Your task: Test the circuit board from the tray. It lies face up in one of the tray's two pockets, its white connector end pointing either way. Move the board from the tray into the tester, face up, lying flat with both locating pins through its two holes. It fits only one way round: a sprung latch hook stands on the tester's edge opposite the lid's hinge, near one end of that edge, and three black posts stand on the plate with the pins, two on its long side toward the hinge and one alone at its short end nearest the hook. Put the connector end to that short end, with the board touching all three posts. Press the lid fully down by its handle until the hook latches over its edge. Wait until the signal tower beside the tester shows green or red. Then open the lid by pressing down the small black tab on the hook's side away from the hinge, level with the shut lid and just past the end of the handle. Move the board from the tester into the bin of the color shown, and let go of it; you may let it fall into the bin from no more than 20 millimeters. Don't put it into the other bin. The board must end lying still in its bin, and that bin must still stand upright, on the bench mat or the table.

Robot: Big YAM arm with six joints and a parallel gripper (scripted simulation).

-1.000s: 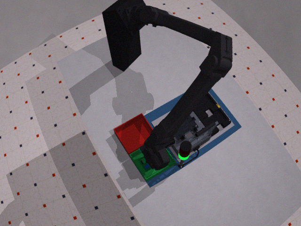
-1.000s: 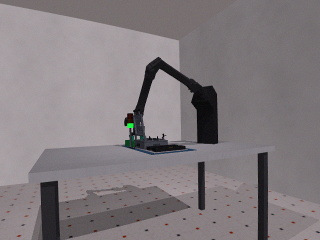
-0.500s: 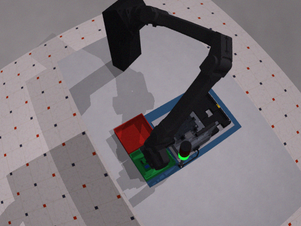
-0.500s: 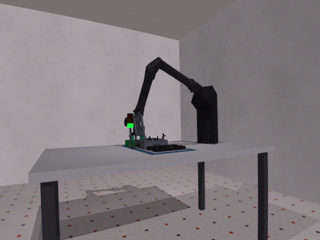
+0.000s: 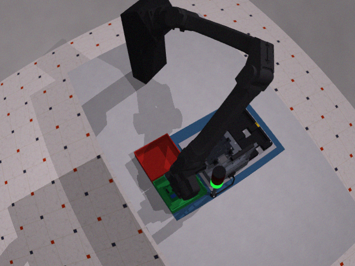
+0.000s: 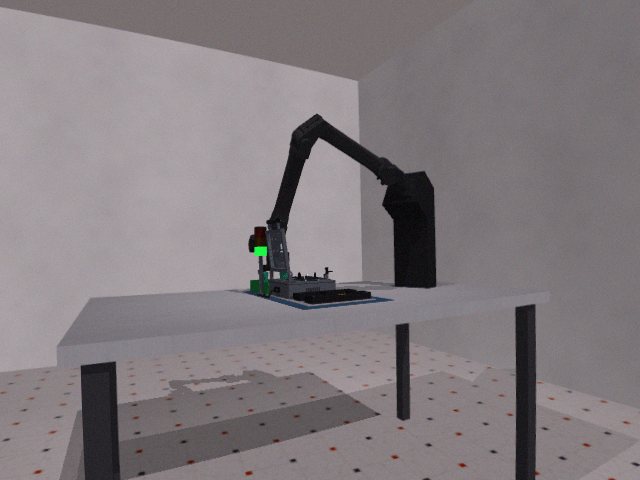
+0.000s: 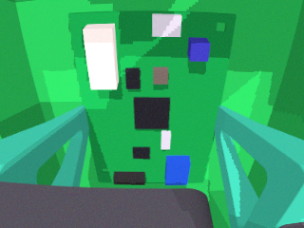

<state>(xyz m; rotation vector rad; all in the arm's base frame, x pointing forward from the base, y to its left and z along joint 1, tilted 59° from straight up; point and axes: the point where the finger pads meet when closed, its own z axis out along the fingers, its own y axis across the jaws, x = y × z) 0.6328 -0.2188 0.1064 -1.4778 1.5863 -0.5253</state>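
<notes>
My hand is right at the green circuit board. Also, from my hand: green bin (right at my hand); red bin (14 cm behind, 2 cm to the right); tester plate (20 cm to the left, 7 cm behind, 5 cm above).
</notes>
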